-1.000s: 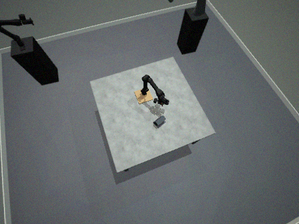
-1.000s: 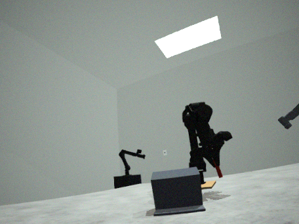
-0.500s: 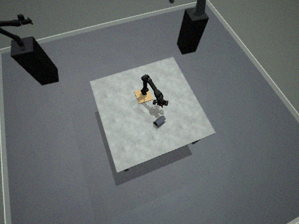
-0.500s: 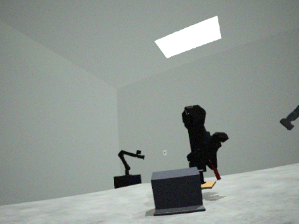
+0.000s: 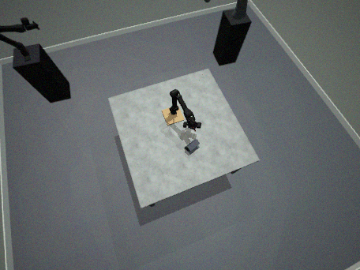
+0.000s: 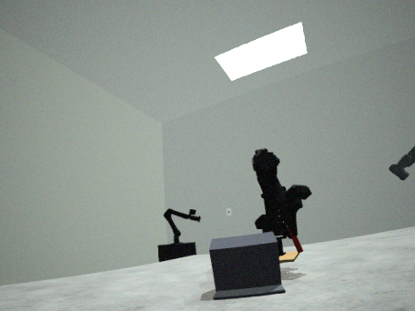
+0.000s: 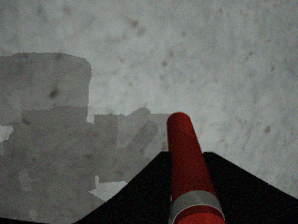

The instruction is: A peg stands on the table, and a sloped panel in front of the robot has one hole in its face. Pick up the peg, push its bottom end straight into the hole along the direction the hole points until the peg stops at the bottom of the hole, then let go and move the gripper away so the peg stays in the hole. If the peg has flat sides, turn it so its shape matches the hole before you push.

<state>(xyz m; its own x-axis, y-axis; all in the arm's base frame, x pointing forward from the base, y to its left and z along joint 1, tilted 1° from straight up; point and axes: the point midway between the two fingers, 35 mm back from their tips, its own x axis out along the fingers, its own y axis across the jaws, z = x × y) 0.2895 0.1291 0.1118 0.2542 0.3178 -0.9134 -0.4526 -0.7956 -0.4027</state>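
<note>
Now: gripper tip 160 mm short of the blue-grey block, 70 mm to the left of it and 40 mm above it. From my gripper tip the other things lie so: round red peg 10 mm behind, 20 mm above.
</note>
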